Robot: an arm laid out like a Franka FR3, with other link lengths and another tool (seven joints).
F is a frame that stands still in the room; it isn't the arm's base.
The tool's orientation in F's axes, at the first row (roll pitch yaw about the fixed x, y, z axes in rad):
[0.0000, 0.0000, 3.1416]
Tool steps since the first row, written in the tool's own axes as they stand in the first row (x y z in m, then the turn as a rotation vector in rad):
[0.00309, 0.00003, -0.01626, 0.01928, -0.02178, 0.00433]
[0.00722, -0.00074, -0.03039, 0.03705, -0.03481, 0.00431]
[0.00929, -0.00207, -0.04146, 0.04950, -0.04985, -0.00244]
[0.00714, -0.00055, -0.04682, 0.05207, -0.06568, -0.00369]
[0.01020, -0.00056, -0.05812, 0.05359, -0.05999, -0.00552]
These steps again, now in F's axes. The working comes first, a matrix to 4 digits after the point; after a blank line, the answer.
The tool's axes in the first row as the columns of a matrix, in F's axes (used below as rounded here):
[-1.0000, 0.0000, 0.0000]
[0.0000, -1.0000, 0.0000]
[0.0000, 0.0000, 1.0000]

[-0.00309, -0.00003, -0.01626, -0.01928, 0.02178, 0.00433]
[-0.00722, 0.00074, -0.03039, -0.03705, 0.03481, 0.00431]
[-0.00929, 0.00207, -0.04146, -0.04950, 0.04985, -0.00244]
[-0.00714, 0.00055, -0.04682, -0.05207, 0.06568, -0.00369]
[-0.01020, 0.00056, -0.05812, -0.05359, 0.05999, -0.00552]

